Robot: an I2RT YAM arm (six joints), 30 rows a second.
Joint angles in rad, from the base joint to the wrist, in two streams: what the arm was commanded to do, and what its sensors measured. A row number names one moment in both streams.
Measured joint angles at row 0:
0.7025, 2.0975, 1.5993, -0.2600, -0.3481, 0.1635
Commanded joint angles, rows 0 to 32:
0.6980, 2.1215, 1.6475, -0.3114, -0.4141, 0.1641
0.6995, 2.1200, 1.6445, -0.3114, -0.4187, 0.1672
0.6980, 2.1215, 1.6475, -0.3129, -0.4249, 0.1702
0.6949, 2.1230, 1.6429, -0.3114, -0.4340, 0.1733
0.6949, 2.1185, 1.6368, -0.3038, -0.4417, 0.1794
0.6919, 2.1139, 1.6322, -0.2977, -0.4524, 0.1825
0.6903, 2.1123, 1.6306, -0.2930, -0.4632, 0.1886
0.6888, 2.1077, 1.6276, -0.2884, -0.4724, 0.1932
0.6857, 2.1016, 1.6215, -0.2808, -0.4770, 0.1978
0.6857, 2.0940, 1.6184, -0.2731, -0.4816, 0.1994
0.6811, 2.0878, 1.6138, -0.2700, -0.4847, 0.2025
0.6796, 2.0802, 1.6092, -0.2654, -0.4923, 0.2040
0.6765, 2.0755, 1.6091, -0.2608, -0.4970, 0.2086
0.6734, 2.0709, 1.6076, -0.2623, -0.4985, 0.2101
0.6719, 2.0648, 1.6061, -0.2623, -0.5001, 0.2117
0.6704, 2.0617, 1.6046, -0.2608, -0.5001, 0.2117
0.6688, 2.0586, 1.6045, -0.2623, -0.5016, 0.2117
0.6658, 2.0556, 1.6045, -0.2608, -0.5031, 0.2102
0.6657, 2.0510, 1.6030, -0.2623, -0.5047, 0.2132
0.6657, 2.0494, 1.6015, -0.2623, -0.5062, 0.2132
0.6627, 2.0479, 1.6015, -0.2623, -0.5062, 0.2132
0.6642, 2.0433, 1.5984, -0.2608, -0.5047, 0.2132
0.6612, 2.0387, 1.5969, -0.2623, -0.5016, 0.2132
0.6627, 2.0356, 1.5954, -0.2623, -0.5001, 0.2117
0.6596, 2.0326, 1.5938, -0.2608, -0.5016, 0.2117
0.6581, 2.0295, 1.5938, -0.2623, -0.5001, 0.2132
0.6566, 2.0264, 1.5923, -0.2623, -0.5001, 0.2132
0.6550, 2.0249, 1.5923, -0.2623, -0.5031, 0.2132
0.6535, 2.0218, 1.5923, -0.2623, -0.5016, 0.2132
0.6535, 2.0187, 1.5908, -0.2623, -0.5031, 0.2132
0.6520, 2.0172, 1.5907, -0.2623, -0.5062, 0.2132
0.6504, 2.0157, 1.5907, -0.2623, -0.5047, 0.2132
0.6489, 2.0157, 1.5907, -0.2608, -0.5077, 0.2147
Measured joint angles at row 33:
0.6575, 2.0945, 1.5913, -0.2764, -0.4816, 0.2050
